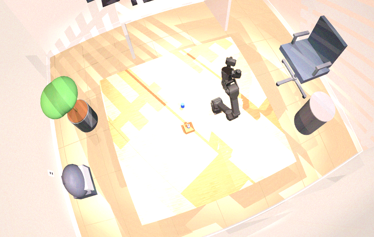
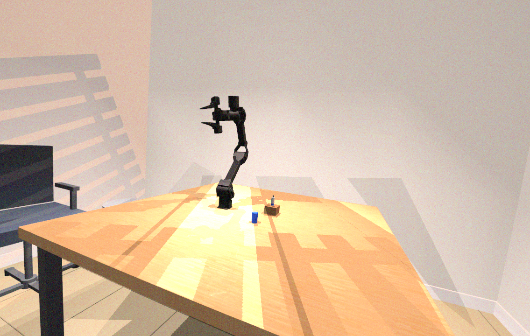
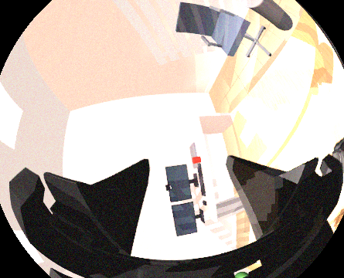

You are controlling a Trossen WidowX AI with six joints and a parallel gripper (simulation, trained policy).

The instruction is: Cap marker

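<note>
The blue cap lies 34 cm ahead of my gripper tip, 1 cm to the right of it and 46 cm below it. Also, from my gripper tip: wooden holder block 37 cm ahead, 18 cm to the left, 46 cm below.
</note>
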